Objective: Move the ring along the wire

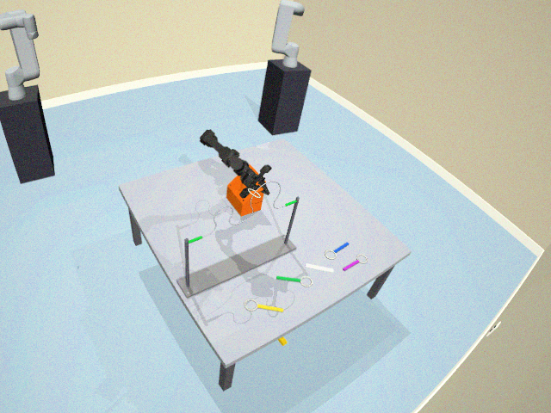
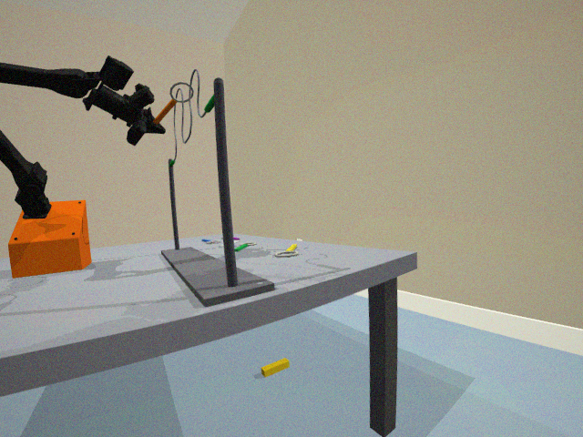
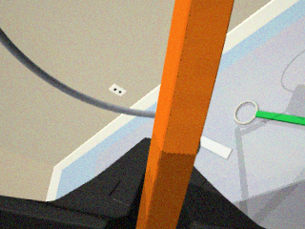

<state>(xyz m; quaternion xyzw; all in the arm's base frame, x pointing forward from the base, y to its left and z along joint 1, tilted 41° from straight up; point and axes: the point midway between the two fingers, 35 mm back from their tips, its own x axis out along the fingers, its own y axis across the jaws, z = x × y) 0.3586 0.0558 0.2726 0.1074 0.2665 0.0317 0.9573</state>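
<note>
Right now the wire rig is 14 cm below my gripper tip, 13 cm to the right of it and 5 cm ahead of it. Round my gripper tip: yellow block: 87 cm below, 31 cm ahead, 5 cm to the left; then white bar: 39 cm below, 24 cm to the left, 23 cm ahead.
</note>
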